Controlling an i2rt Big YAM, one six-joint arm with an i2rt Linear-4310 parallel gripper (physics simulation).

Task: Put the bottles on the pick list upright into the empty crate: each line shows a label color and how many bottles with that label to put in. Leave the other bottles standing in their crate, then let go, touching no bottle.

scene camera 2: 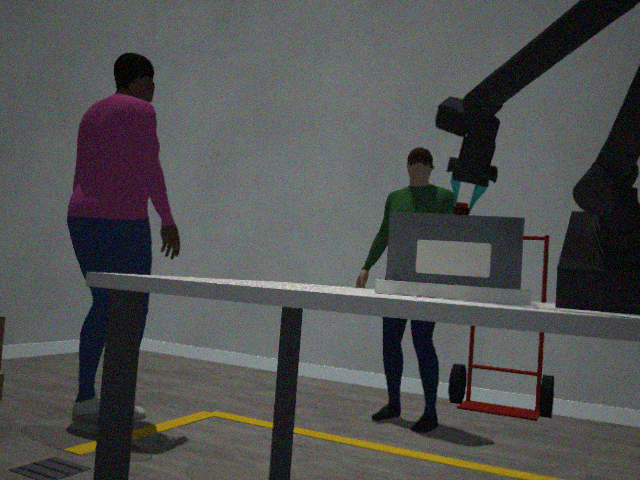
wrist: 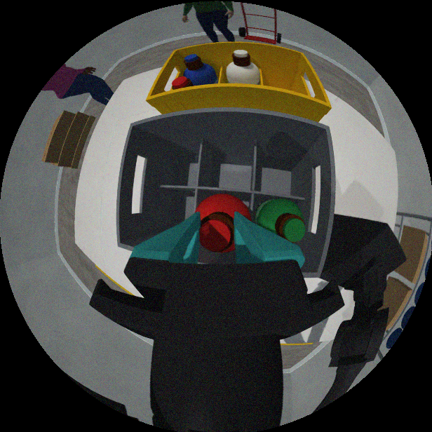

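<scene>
My gripper is shut on the neck of a red bottle, which looks about upright. The bottle's body is down in the near middle compartment of the grey crate; its base is hidden. A green bottle stands in the near right compartment, close beside my right finger. The yellow crate behind holds a blue bottle, a white bottle and a red-capped bottle. The pick list does not show legibly in either view.
Crate walls and low dividers surround the held bottle. Both crates stand on the white table. A dark arm part is right of the grey crate. Two people and a red hand truck are beyond the table.
</scene>
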